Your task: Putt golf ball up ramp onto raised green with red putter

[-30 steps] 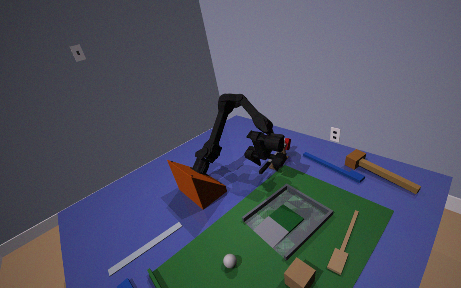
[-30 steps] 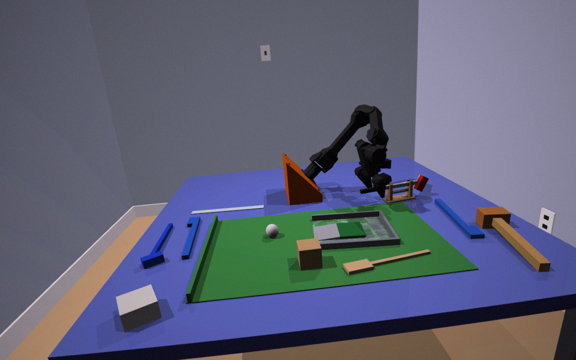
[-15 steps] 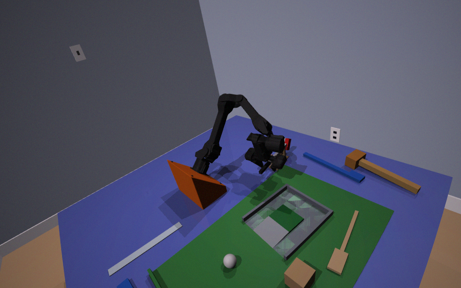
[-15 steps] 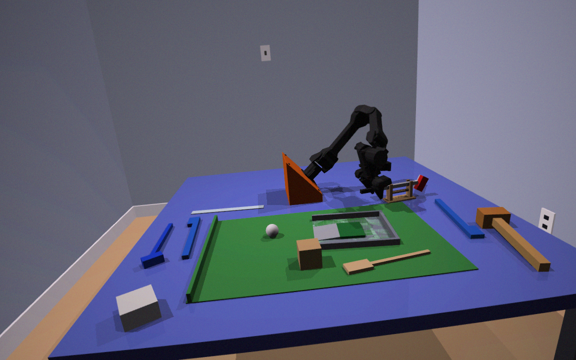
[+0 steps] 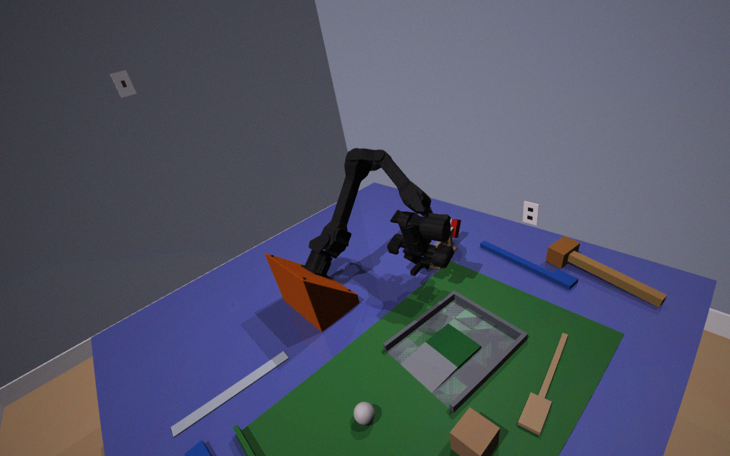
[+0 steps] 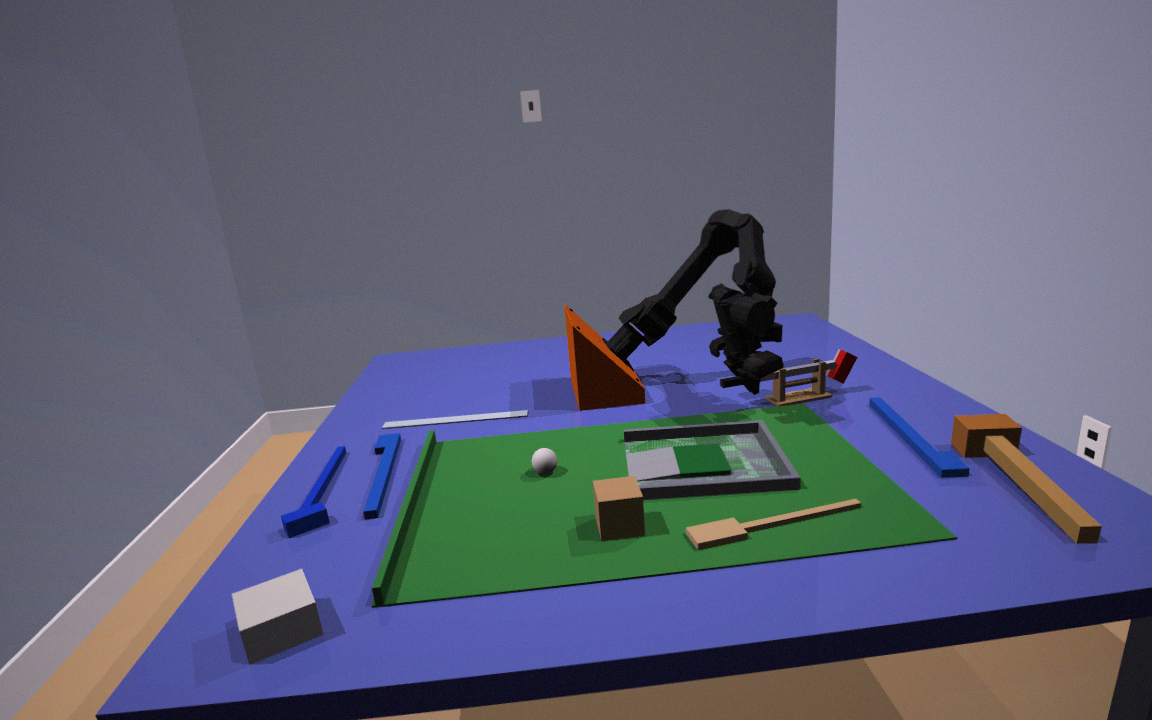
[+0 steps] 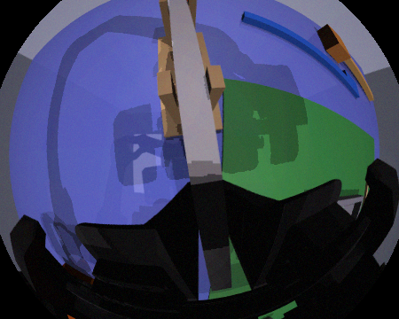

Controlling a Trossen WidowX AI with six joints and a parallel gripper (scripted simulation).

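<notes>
Now: the wooden rack 10 cm to the left of my gripper tip. The rest, counted from my gripper tip: white golf ball (13 cm ahead, 44 cm to the right, 1 cm below); then green mat (22 cm ahead, 31 cm to the right, 3 cm below); then tan paddle (40 cm ahead, 19 cm to the right, 2 cm below).
</notes>
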